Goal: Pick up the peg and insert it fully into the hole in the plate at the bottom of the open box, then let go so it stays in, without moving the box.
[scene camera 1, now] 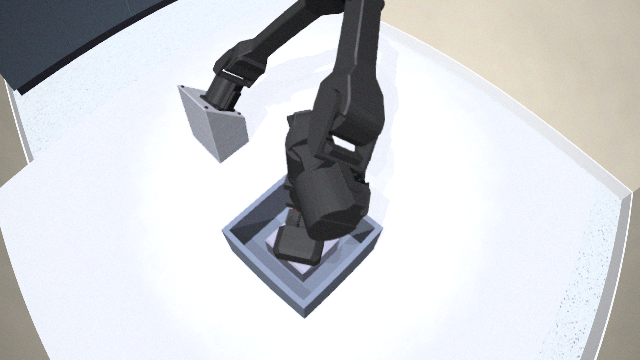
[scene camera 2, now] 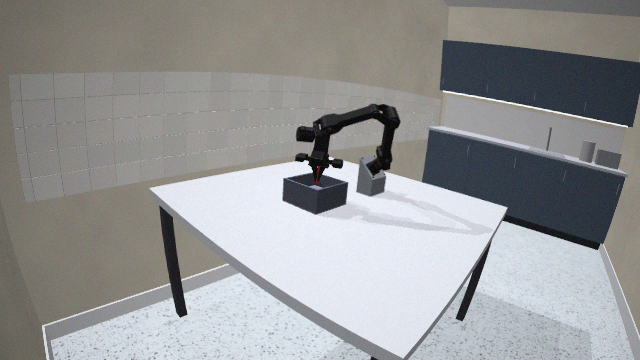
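Seen in the pictures: gripper, fingertip midpoint: (scene camera 2: 316, 181); arm's base, origin of the base link: (scene camera 1: 216, 104) (scene camera 2: 372, 168).
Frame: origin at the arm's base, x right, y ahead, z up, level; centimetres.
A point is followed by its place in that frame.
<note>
The blue-grey open box (scene camera 1: 304, 308) @(x 20.2, y 39.4, z -2.6 cm) (scene camera 2: 300, 196) @(x 10.1, y 40.4, z -7.3 cm) stands on the table. The pale plate (scene camera 1: 303, 270) @(x 14.3, y 34.6, z -6.4 cm) (scene camera 2: 315, 187) @(x 12.0, y 28.1, z -6.6 cm) lies at its bottom, partly hidden by the gripper in scene camera 1. My gripper (scene camera 2: 317, 181) @(x 8.8, y 32.1, z -2.3 cm) points down into the box opening and is shut on the red peg (scene camera 2: 318, 174) @(x 9.3, y 30.5, z 0.2 cm). The peg stands roughly upright between the fingers, with its lower end close above or at the plate; the exact gap cannot be told. In scene camera 1 the arm hides the fingertips and nearly all of the peg. The hole in the plate is hidden.
The grey wedge-shaped arm mount (scene camera 1: 220, 132) @(x 3.3, y 4.2, z -3.2 cm) (scene camera 2: 370, 184) @(x -2.3, y 4.9, z -6.4 cm) stands on the white table (scene camera 1: 450, 280) @(x -1.9, y 58.3, z -12.2 cm) (scene camera 2: 280, 245) @(x -6.3, y 69.7, z -12.2 cm) close behind the box. The box walls surround the fingers on all sides. Dark blue cabinets (scene camera 2: 510, 185) stand beyond the table.
</note>
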